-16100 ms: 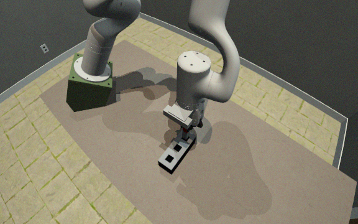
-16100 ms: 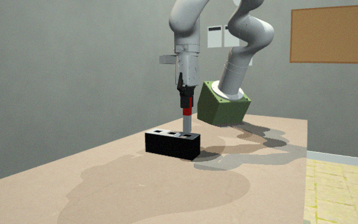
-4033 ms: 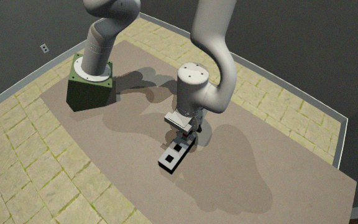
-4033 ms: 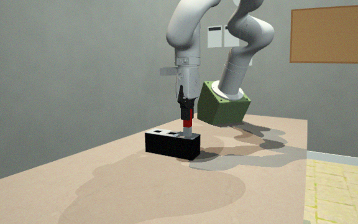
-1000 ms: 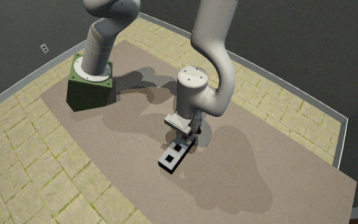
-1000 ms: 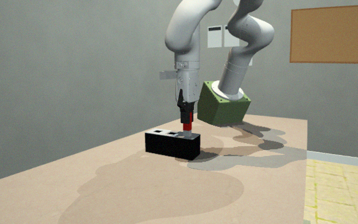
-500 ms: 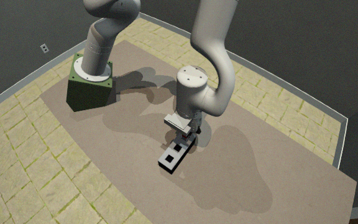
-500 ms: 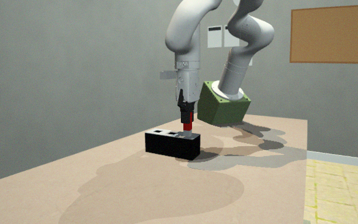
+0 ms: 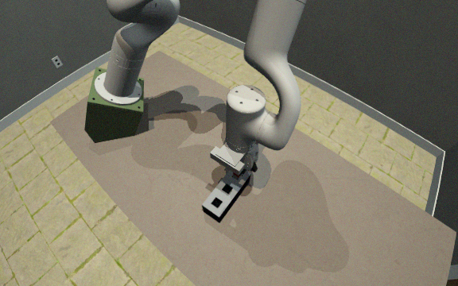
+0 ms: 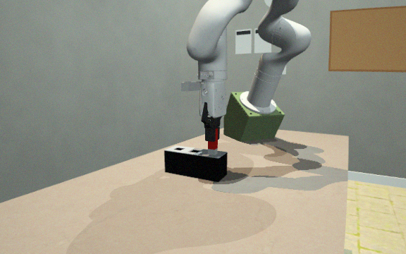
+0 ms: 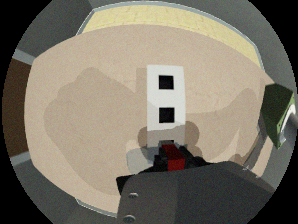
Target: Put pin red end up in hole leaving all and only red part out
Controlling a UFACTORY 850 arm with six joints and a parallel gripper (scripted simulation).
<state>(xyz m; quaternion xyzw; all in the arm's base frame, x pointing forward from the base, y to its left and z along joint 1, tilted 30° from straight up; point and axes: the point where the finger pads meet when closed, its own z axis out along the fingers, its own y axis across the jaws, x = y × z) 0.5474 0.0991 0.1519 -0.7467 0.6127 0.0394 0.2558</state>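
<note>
Right now the pin is 2 cm below my hand. Round my hand: black block: 2 cm ahead, 6 cm to the right, 10 cm below.
</note>
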